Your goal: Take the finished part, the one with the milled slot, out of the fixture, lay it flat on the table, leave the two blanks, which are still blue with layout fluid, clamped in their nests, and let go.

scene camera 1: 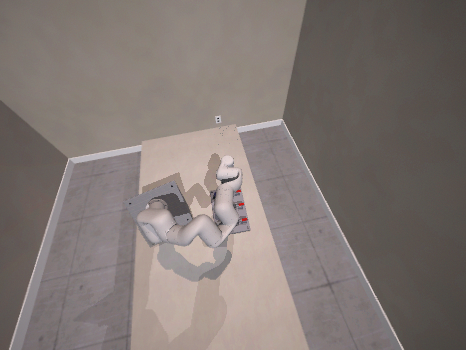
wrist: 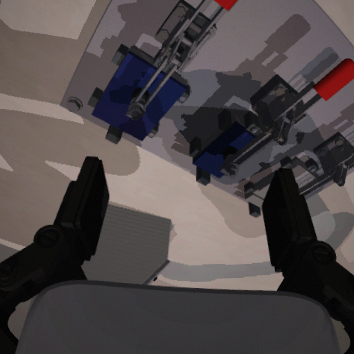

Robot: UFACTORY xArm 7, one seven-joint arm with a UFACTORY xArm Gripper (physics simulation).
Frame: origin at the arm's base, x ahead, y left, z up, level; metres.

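Seen in the pictures: gripper, fingertip midpoint: (wrist: 187, 181).
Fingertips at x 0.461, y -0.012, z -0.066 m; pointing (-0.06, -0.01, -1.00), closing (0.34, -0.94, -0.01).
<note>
Offsets run from my fingertips to a thing's top centre. "pt": to the spot under its first point. Level surfaces: height alone.
My gripper (wrist: 187, 181) is open and empty above the table beside the fixture @(dx -0.037, dy -0.084, dz -0.148 m) (wrist: 250, 30) (scene camera 1: 243, 228); in the scene view the arm hides it. In the wrist view, a wide blue blank @(dx -0.058, dy +0.034, dz -0.127 m) (wrist: 117, 95) sits in the left nest under its clamp. A smaller blue blank @(dx -0.079, dy -0.074, dz -0.122 m) (wrist: 215, 153) sits clamped in the middle nest. The third nest, at the right, holds a bare grey part @(pt dx -0.075, dy -0.177, dz -0.132 m) (wrist: 300, 172) under a clamp arm, partly covered by my right finger. Its slot cannot be made out. The arm hides the parts in the scene view.
Red clamp handles (wrist: 336, 80) (scene camera 1: 244, 219) rise over the fixture's far side. The arm (scene camera 1: 192, 231) arches from its grey base plate (scene camera 1: 181, 196) over the fixture. The pale table @(dz -0.163 m) (scene camera 1: 200, 320) extends to the wall. A ribbed grey surface (wrist: 135, 240) shows low between the fingers.
</note>
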